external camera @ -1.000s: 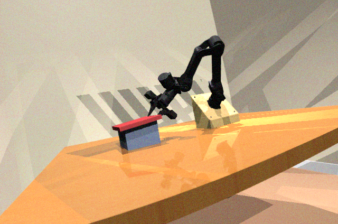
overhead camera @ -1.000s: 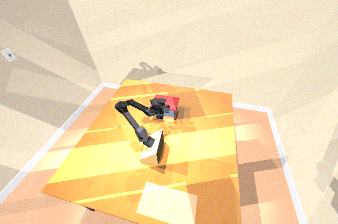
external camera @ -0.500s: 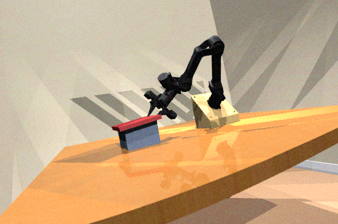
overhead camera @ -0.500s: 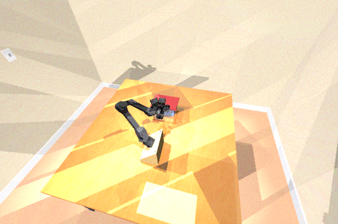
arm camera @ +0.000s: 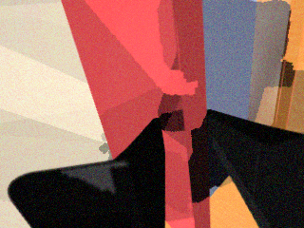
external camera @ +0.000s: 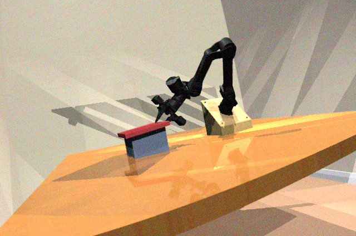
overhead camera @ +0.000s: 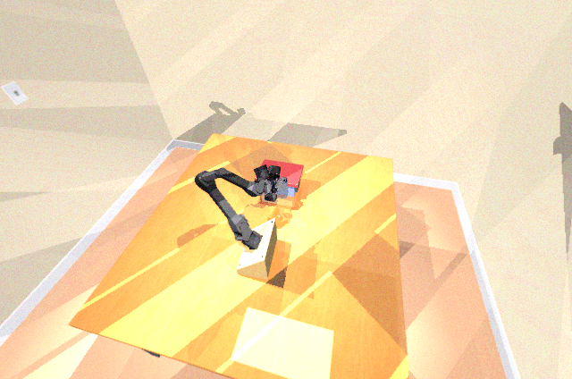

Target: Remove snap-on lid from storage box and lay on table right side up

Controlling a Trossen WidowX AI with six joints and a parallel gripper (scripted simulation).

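Now: the lid 8 cm ahead of my gripper tip and 1 cm to the left of it. From my gripper tip the other things lie so: storage box (7 cm ahead, 6 cm below, 1 cm to the left).
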